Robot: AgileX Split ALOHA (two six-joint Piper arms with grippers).
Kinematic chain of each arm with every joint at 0, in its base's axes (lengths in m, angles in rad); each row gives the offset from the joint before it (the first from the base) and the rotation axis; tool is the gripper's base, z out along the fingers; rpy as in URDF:
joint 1: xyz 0 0 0.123 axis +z
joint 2: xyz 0 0 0 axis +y
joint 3: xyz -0.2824 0 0.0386 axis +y
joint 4: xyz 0.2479 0 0.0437 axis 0.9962 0 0.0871
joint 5: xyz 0 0 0 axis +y
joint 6: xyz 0.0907 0 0.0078 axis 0.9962 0 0.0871
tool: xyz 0 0 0 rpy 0 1.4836 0
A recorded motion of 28 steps. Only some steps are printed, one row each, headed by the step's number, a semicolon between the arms.
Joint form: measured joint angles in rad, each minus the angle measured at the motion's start. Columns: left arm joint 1, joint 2, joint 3, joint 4, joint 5, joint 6; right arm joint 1, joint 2, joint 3, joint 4, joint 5, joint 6.
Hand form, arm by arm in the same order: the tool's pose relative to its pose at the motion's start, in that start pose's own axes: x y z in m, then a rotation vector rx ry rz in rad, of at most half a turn. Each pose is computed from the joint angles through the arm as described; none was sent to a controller.
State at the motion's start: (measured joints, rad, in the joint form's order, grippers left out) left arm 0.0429 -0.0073 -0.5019 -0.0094 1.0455 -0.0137; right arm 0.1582 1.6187 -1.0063 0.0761 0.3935 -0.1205
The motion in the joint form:
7: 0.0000 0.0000 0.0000 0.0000 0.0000 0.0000; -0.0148 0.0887 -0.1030 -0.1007 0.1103 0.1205
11: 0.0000 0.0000 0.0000 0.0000 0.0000 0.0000; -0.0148 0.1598 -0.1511 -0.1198 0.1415 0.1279
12: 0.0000 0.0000 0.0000 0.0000 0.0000 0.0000; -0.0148 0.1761 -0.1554 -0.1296 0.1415 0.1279
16: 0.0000 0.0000 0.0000 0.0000 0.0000 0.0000; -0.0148 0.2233 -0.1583 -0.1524 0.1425 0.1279
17: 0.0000 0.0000 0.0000 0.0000 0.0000 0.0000; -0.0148 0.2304 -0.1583 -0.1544 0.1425 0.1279
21: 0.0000 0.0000 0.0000 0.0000 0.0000 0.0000; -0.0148 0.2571 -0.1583 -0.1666 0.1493 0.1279
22: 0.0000 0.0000 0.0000 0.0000 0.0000 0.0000; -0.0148 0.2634 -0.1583 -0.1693 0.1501 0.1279
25: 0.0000 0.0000 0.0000 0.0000 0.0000 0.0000; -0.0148 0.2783 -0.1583 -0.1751 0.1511 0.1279
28: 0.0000 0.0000 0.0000 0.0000 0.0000 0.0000; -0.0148 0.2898 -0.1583 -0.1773 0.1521 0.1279
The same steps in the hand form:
7: 0.0000 0.0000 0.0000 0.0000 0.0000 0.0000; -0.0099 -0.0100 0.0171 0.0459 0.0985 0.0416
11: 0.0000 0.0000 0.0000 0.0000 0.0000 0.0000; -0.0114 -0.0118 0.0357 0.0533 0.1531 0.0329
12: 0.0000 0.0000 0.0000 0.0000 0.0000 0.0000; -0.0101 -0.0123 0.0408 0.0570 0.1653 0.0241
16: 0.0000 0.0000 0.0000 0.0000 0.0000 0.0000; -0.0028 -0.0135 0.0563 0.0642 0.2111 0.0036
17: 0.0000 0.0000 0.0000 0.0000 0.0000 0.0000; -0.0015 -0.0136 0.0586 0.0646 0.2183 0.0018
21: 0.0000 0.0000 0.0000 0.0000 0.0000 0.0000; 0.0041 -0.0142 0.0671 0.0679 0.2520 -0.0092
22: 0.0000 0.0000 0.0000 0.0000 0.0000 0.0000; 0.0053 -0.0144 0.0692 0.0686 0.2592 -0.0117
25: 0.0000 0.0000 0.0000 0.0000 0.0000 0.0000; 0.0083 -0.0146 0.0739 0.0699 0.2752 -0.0171
28: 0.0000 0.0000 0.0000 0.0000 0.0000 0.0000; 0.0107 -0.0147 0.0775 0.0699 0.2877 -0.0191

